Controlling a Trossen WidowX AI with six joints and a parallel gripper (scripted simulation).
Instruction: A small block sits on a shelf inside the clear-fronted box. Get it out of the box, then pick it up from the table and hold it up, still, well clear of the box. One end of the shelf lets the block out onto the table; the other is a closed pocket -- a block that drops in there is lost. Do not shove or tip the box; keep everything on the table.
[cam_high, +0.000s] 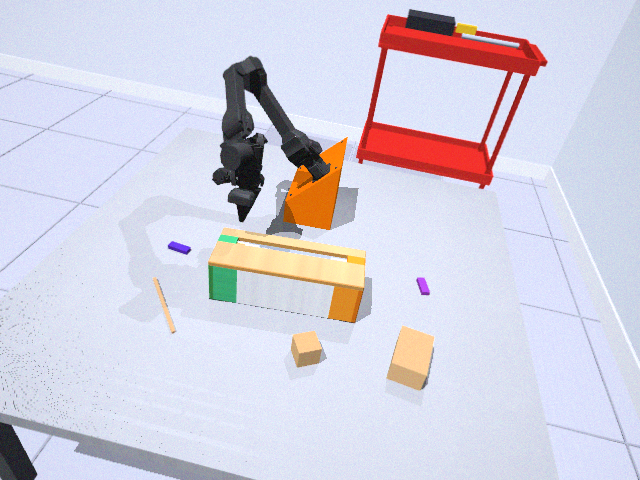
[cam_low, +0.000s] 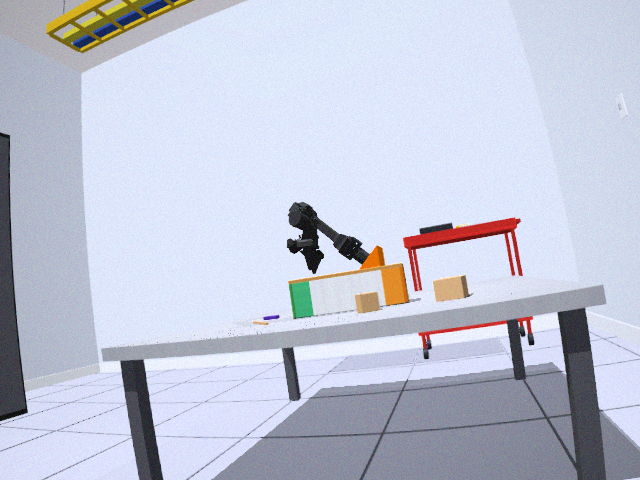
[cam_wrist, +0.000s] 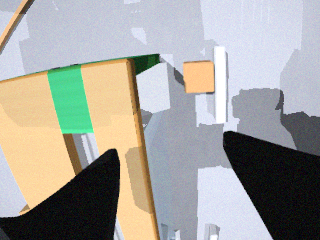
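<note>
Now: gripper tip 14 cm above the small tan block, 2 cm to the left of it and 2 cm past it. The rest, counted from my gripper tip: thin wooden stick 21 cm ahead, 16 cm to the right, 15 cm below.
</note>
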